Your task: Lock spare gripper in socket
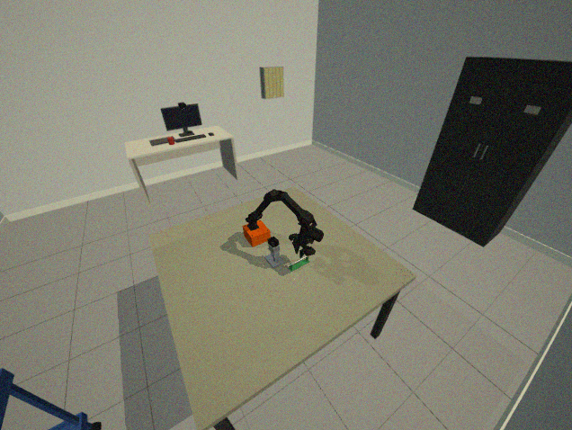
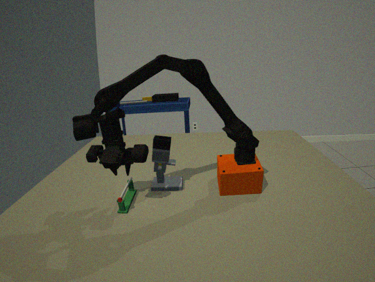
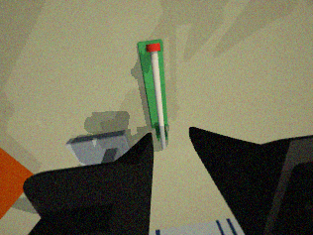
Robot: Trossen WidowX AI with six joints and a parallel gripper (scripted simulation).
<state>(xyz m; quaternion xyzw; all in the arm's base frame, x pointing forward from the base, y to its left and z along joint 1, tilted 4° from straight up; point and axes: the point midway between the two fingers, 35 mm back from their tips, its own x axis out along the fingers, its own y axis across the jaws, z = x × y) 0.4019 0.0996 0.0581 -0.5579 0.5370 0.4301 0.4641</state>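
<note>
Now: gripper tip 7 cm above the green cradle, 1 cm to the right of it and 1 cm past it. Also, from my gripper tip: socket: 12 cm behind, 10 cm to the right, 4 cm below; then spare gripper: 12 cm behind, 10 cm to the right, 3 cm above.
</note>
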